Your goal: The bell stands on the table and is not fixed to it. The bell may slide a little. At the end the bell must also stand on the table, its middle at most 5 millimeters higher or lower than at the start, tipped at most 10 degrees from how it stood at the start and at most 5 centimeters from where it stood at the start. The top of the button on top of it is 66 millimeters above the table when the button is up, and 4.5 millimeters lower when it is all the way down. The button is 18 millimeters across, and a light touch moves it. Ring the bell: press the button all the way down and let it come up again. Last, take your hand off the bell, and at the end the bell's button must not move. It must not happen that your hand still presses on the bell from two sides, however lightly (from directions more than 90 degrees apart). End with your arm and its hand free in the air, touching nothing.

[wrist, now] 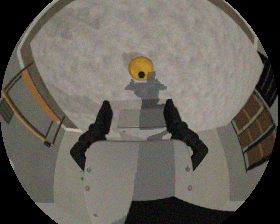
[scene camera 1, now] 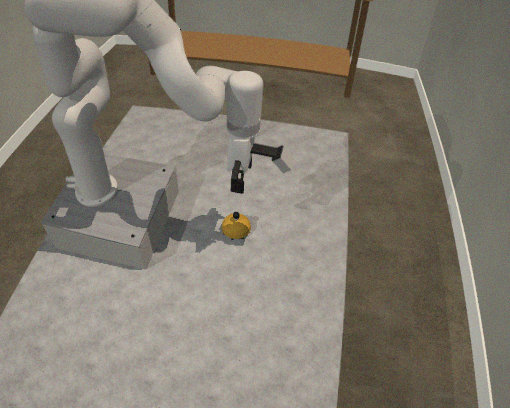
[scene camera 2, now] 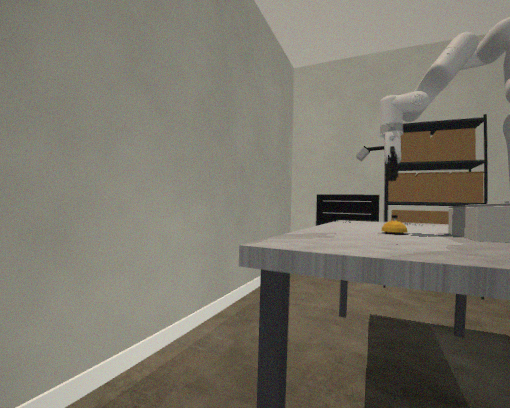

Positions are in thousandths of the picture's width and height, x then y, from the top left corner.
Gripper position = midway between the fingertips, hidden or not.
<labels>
my gripper: wrist 491, 475; scene camera 1 474, 440; scene camera 2 770, 440
</labels>
